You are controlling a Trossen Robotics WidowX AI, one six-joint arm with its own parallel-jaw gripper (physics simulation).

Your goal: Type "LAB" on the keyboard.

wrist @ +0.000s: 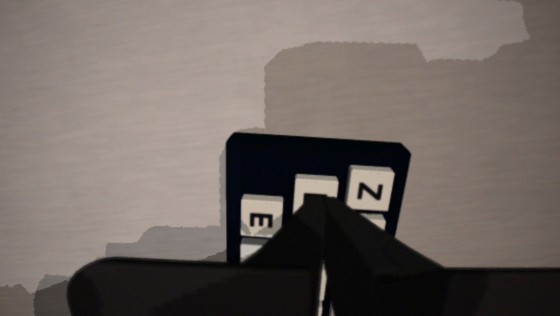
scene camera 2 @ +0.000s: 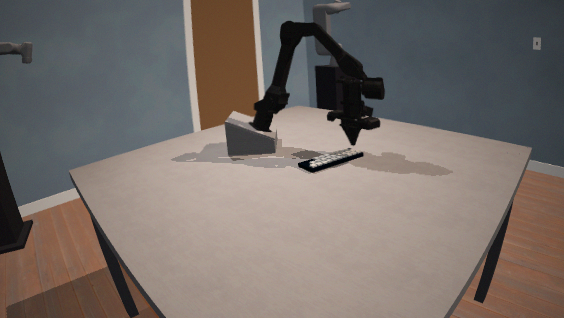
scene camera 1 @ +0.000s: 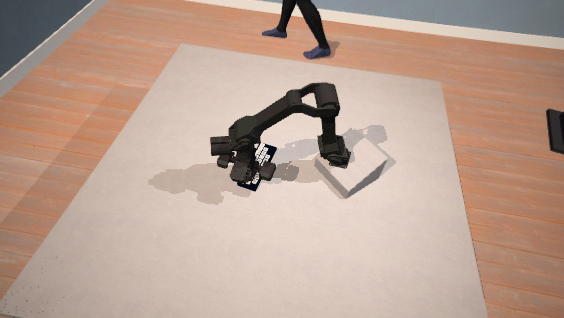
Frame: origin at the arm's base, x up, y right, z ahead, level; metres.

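Where they show: gripper, fingertip midpoint: [wrist: 321, 209] [scene camera 2: 353, 145]; arm's base, link origin: [scene camera 2: 259, 127] [scene camera 1: 340, 158].
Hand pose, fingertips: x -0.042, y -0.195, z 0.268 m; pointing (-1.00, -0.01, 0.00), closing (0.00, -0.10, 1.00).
Things, the pixels of their top centre, and the offset from my fingertips. Level surfaces: height alone.
- dark blue keyboard, top centre: [scene camera 2: 332, 156] [scene camera 1: 257, 163] dx -0.015, dy +0.090, dz +0.004 m
- E key, top centre: [wrist: 261, 219] dx -0.015, dy +0.015, dz -0.020 m
- Z key, top centre: [wrist: 370, 191] dx -0.015, dy -0.002, dz +0.019 m
- pale table, surface height: dx -0.033 m
The dark blue keyboard [scene camera 1: 270, 151] [scene camera 2: 306, 167] [wrist: 280, 154] lies flat on the table, with rows of white keys. In the wrist view, the E key [wrist: 261, 216] and Z key [wrist: 371, 189] are readable. Between them is a key [wrist: 316, 184] whose letter is mostly hidden behind my fingertips. The letters A and B cannot be read in any view. My gripper [scene camera 2: 353, 144] [wrist: 321, 209] is shut and empty, pointing down. In the second scene view its tips appear a little above the far end of the keyboard. In the first scene view the gripper body hides the tips and part of the keyboard.
The arm stands on a grey wedge-shaped base [scene camera 1: 367, 160] [scene camera 2: 250, 140] beside the keyboard on the pale table [scene camera 1: 300, 260] [scene camera 2: 310, 240]. Arm shadows fall across the table. A person's legs [scene camera 1: 312, 22] show on the floor beyond the table.
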